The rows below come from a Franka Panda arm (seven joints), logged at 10 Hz.
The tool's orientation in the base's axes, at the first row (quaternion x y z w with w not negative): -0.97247, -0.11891, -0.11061, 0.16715
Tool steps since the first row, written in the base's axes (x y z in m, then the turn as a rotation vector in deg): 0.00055, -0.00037, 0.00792, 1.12, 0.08, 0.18; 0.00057, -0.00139, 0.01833, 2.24, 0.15, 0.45; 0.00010, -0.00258, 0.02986, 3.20, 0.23, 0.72; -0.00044, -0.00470, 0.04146, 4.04, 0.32, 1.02; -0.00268, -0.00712, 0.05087, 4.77, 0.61, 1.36; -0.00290, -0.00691, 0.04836, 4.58, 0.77, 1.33
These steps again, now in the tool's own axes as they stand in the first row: 0.00247, -0.00188, -0.00732, 1.12, 0.17, 0.06; 0.00494, -0.00405, -0.01725, 2.27, 0.33, 0.03; 0.00720, -0.00653, -0.02835, 3.26, 0.43, -0.02; 0.00924, -0.00820, -0.03986, 4.15, 0.49, -0.12; 0.00904, -0.00940, -0.04975, 4.98, 0.31, -0.20; 0.00824, -0.00890, -0.04741, 4.83, 0.13, -0.15
